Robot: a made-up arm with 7 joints. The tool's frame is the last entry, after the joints.
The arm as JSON. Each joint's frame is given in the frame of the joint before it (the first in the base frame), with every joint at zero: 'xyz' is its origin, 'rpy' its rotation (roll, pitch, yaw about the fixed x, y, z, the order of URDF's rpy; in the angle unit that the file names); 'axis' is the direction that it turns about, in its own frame. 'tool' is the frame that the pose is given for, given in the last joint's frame.
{
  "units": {
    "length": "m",
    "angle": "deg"
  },
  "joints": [
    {
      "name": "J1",
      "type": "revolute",
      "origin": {
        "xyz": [
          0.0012,
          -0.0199,
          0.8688
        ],
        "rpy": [
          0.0,
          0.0,
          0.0
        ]
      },
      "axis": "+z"
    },
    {
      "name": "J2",
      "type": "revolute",
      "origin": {
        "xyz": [
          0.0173,
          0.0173,
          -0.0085
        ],
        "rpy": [
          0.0,
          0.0,
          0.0
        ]
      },
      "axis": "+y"
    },
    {
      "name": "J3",
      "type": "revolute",
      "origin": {
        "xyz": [
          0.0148,
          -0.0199,
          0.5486
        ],
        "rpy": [
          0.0,
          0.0,
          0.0
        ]
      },
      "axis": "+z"
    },
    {
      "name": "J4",
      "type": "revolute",
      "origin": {
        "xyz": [
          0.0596,
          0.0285,
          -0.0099
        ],
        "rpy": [
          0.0,
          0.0,
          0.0
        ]
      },
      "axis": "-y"
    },
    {
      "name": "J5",
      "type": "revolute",
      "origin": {
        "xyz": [
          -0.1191,
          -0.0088,
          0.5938
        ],
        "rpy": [
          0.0,
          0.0,
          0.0
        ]
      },
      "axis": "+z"
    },
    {
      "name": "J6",
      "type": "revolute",
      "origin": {
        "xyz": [
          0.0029,
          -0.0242,
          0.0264
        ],
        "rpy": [
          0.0,
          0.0,
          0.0
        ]
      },
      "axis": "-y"
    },
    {
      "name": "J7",
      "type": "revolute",
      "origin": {
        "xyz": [
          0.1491,
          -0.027,
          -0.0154
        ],
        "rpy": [
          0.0,
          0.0,
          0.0
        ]
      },
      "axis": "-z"
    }
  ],
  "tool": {
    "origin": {
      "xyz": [
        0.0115,
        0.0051,
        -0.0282
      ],
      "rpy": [
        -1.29,
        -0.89,
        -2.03
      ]
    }
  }
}
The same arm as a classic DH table. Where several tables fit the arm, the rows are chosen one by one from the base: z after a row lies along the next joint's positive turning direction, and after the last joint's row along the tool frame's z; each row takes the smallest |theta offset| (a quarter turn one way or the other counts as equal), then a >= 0, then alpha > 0; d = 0 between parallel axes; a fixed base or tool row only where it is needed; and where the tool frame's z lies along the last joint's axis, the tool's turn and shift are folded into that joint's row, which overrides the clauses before.
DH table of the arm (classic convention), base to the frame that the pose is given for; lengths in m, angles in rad. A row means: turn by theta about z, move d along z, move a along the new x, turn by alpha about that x. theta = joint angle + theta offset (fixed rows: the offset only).
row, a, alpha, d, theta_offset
base (fixed), 0.0199, 0, 0, -1.5106
J1, 0.0173, -1.5708, 0.8603, 1.5106
J2, 0.0148, 1.5708, -0.0026, 0
J3, 0.0596, 1.5708, 0.5387, 0
J4, -0.1191, -1.5708, -0.0197, 0
J5, 0.0029, 1.5708, 0.6202, 0
J6, 0.1491, 1.5708, 0.0512, 0
J7, 0.0124, 3.1142, -0.0256, -0.5684
tool (fixed), 0, 0, -0.0692, -0.604

